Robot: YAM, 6 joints.
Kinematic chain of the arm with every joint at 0, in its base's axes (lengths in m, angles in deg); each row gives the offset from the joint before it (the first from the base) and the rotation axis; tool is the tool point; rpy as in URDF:
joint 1: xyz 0 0 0.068 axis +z
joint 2: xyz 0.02 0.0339 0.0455 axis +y
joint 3: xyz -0.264 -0.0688 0 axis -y
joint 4: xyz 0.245 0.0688 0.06 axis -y
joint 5: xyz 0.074 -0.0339 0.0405 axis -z
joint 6: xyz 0.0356 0 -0.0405 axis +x
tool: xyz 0 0 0 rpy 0 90 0
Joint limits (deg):
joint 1: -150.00..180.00
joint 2: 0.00..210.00
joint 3: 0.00..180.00
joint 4: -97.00..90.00
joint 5: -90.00..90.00
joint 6: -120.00..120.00
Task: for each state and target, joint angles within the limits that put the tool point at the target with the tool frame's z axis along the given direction. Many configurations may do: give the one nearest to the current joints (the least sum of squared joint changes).
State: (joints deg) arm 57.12 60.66 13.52 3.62 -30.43 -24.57
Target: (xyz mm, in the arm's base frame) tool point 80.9 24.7 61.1 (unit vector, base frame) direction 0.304 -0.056 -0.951
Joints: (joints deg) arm 20.85 51.24 0.11 -23.34 9.24 -24.57
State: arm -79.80 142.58 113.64 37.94 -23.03 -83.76
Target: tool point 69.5 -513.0 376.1 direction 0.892 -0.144 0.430
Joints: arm -85.75 140.95 130.47 74.47 -61.44 -83.76
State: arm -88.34 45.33 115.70 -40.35 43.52 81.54
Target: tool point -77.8 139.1 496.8 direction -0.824 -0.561 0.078
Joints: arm -73.06 24.65 104.96 -65.57 72.14 81.54
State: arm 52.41 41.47 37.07 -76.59 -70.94 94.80
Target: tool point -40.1 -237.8 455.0 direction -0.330 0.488 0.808
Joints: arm 83.66 0.12 87.48 -26.40 -22.45 94.80
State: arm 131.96 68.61 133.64 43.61 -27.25 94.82
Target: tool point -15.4 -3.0 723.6 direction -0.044 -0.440 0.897
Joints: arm 137.53 81.95 145.21 43.18 -20.75 94.82
